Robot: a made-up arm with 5 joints. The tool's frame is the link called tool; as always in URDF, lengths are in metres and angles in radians.
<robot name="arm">
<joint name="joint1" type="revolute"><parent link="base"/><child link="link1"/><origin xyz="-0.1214 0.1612 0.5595"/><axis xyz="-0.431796 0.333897 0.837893"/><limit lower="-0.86" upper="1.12"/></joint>
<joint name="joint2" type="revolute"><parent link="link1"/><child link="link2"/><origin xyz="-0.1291 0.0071 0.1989"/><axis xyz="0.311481 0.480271 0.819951"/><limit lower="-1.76" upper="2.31"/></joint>
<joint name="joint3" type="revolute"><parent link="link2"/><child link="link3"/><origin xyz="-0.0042 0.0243 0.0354"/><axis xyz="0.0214 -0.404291 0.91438"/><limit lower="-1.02" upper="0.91"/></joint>
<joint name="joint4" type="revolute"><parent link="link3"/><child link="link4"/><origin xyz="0.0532 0.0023 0.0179"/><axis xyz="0 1 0"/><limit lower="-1.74" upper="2.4"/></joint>
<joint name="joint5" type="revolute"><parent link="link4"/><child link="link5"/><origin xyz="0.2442 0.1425 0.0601"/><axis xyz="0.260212 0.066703 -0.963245"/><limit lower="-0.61" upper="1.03"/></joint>
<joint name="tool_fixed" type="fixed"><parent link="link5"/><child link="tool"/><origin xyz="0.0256 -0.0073 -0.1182" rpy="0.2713 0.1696 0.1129"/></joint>
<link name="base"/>
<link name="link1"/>
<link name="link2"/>
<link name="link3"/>
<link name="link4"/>
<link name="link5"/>
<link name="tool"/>
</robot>
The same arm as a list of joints. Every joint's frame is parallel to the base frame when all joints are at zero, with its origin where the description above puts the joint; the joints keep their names.
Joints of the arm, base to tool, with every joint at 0 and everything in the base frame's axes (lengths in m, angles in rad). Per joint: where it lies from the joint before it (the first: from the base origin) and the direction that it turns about. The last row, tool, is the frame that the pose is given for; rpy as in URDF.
joint1: offset -0.1214 0.1612 0.5595 axis -0.431796 0.333897 0.837893
joint2: offset -0.1291 0.0071 0.1989 axis 0.311481 0.480271 0.819951
joint3: offset -0.0042 0.0243 0.0354 axis 0.0214 -0.404291 0.91438
joint4: offset 0.0532 0.0023 0.0179 axis +y
joint5: offset 0.2442 0.1425 0.0601 axis 0.260212 0.066703 -0.963245
tool: offset 0.0256 -0.0073 -0.1182 rpy 0.2713 0.1696 0.1129
Joint limits (rad, base to tool): -0.86..1.12 -1.76..2.31 -1.02..0.91 -1.74..2.4 -0.61..1.03

